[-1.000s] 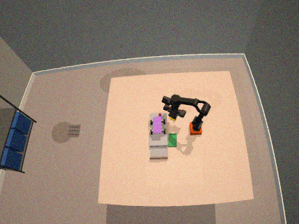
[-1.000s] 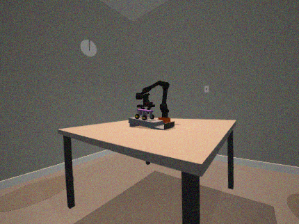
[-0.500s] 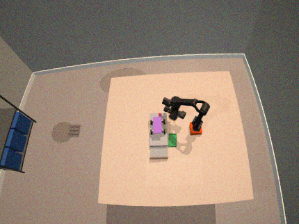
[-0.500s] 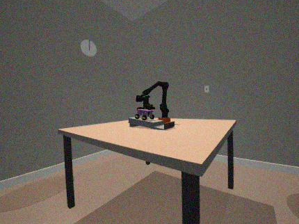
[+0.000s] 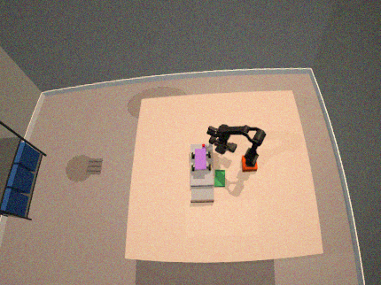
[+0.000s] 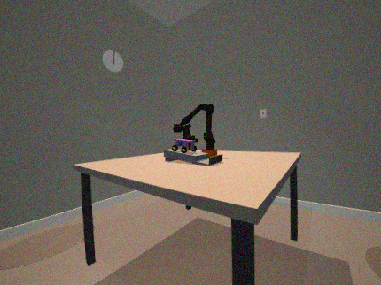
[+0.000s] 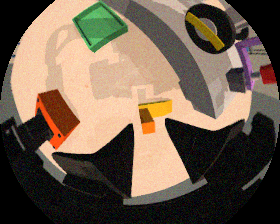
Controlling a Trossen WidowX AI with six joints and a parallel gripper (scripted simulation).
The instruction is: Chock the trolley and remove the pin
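My gripper tip is now 40 mm above the yellow chock, 20 mm short of it and 10 mm to the left of it. The rest, counted from my gripper tip: grey ramp: 130 mm ahead, 120 mm to the left, 10 mm below; red-headed stop pin: 130 mm ahead, 70 mm above, 20 mm to the left; purple-topped trolley: 130 mm ahead, 120 mm to the left, 50 mm above.
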